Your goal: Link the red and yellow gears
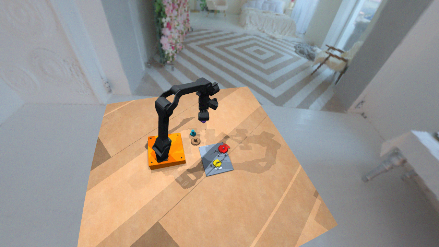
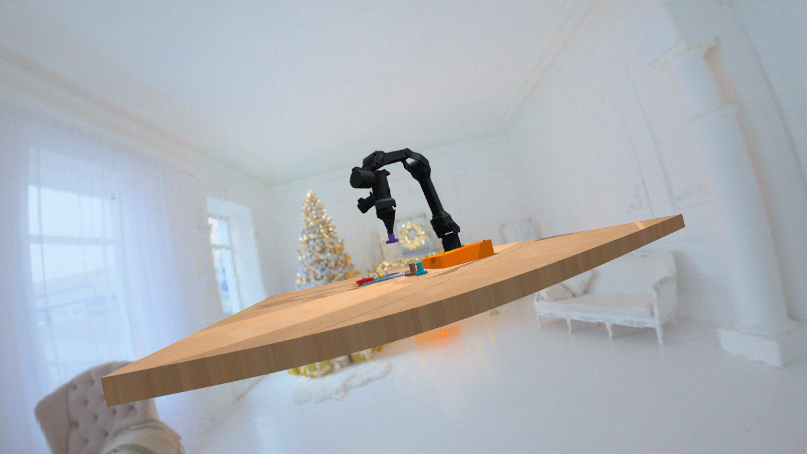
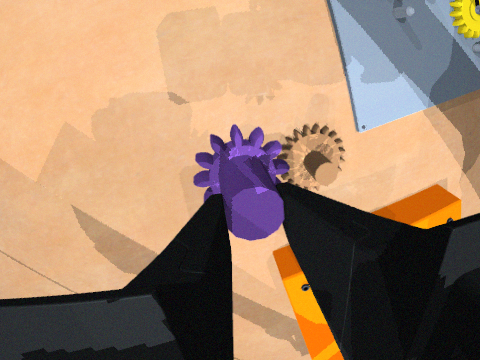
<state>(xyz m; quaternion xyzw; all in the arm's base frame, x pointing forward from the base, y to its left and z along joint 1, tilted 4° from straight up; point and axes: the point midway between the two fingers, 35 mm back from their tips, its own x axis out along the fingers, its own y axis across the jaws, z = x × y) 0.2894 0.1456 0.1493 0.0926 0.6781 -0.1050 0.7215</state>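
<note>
My gripper tip is 8 cm short of the red gear, 18 cm to the left of it and 13 cm above it. From my gripper tip the other things lie so: teal gear: 7 cm behind, 1 cm to the left, 13 cm below; purple gear: 1 cm below; brown gear: 7 cm behind, 6 cm to the right, 13 cm below.
</note>
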